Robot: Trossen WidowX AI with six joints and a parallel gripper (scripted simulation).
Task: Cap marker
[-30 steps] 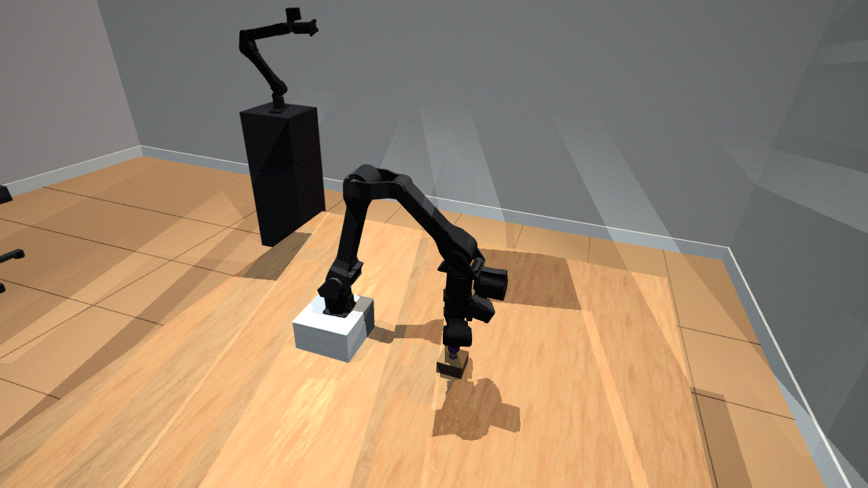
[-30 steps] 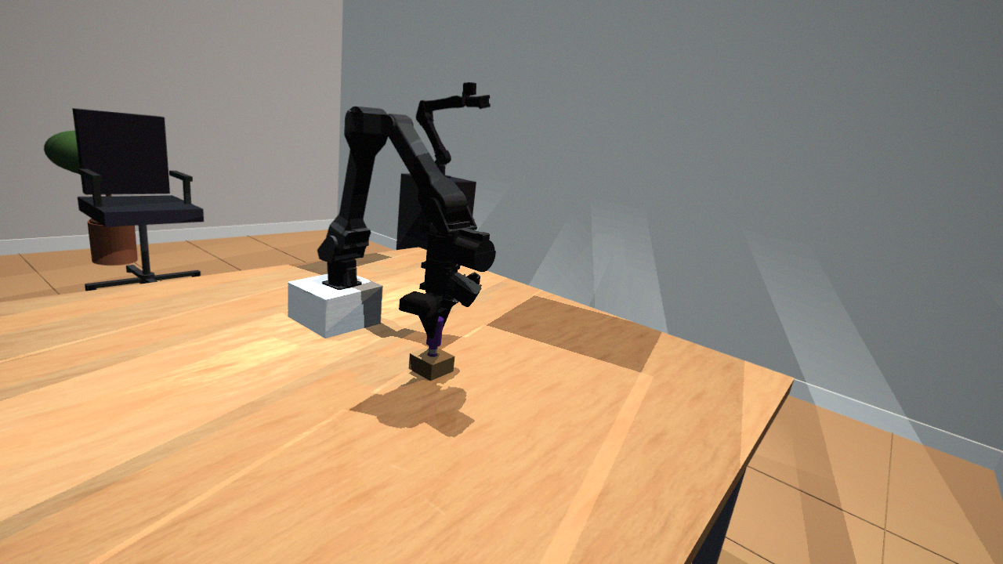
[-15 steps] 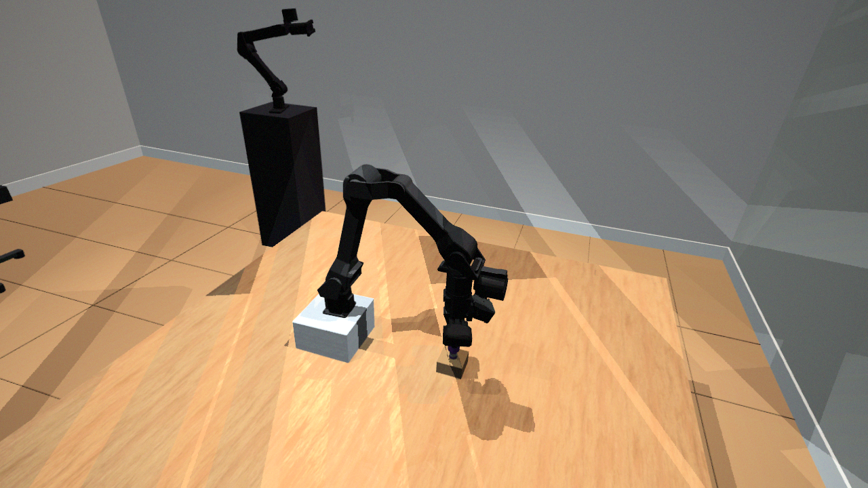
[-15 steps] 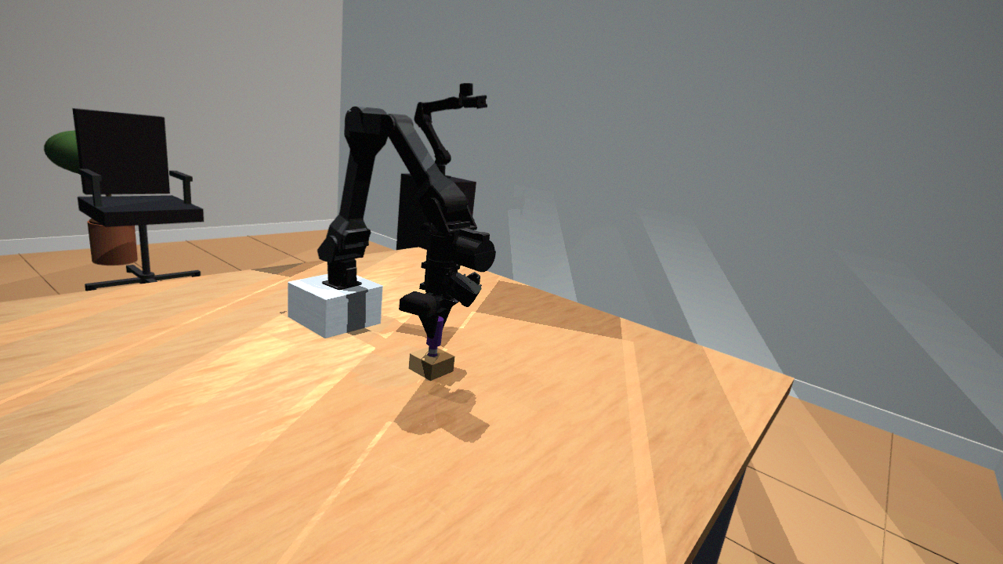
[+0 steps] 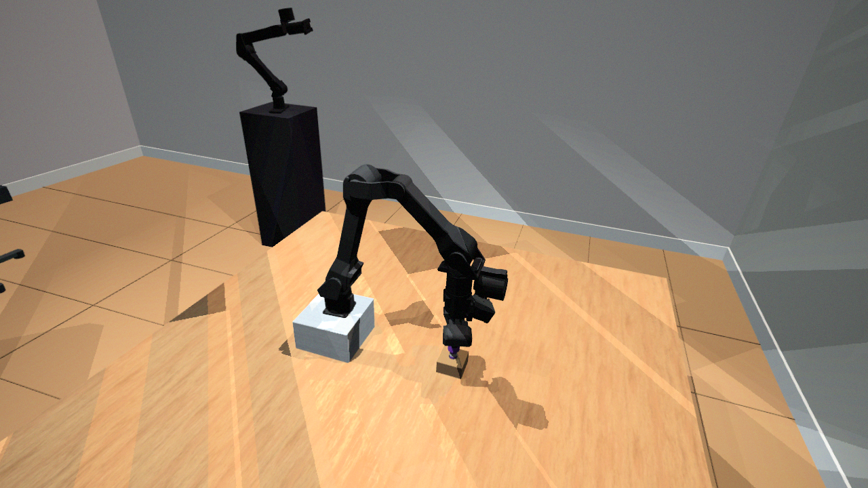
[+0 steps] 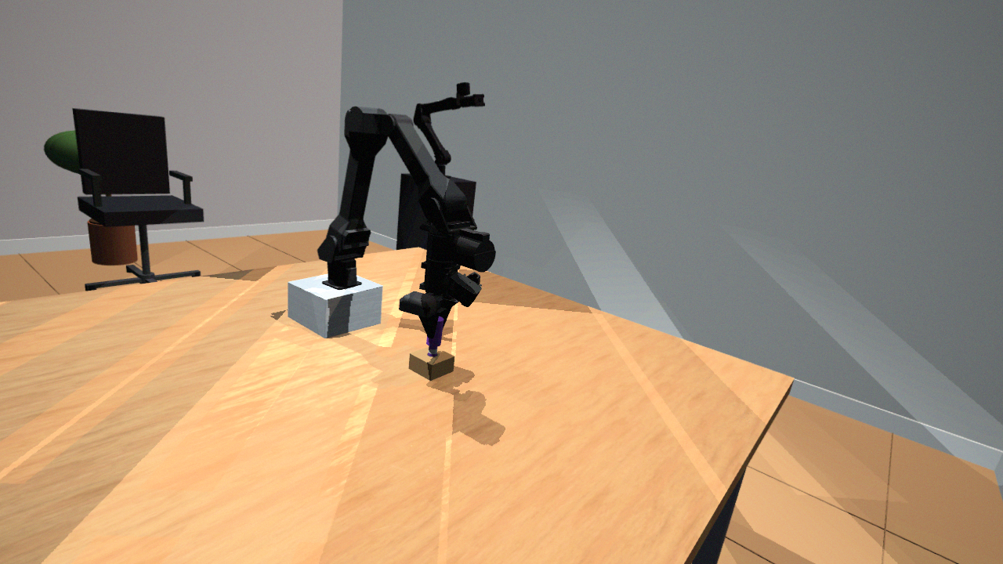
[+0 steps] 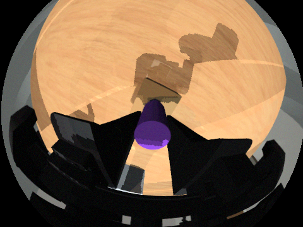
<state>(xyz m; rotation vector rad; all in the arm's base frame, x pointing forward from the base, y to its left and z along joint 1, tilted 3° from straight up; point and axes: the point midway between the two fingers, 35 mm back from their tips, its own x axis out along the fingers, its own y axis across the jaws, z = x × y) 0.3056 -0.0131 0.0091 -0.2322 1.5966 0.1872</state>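
Right now my gripper tip is 10 mm below the purple cap.
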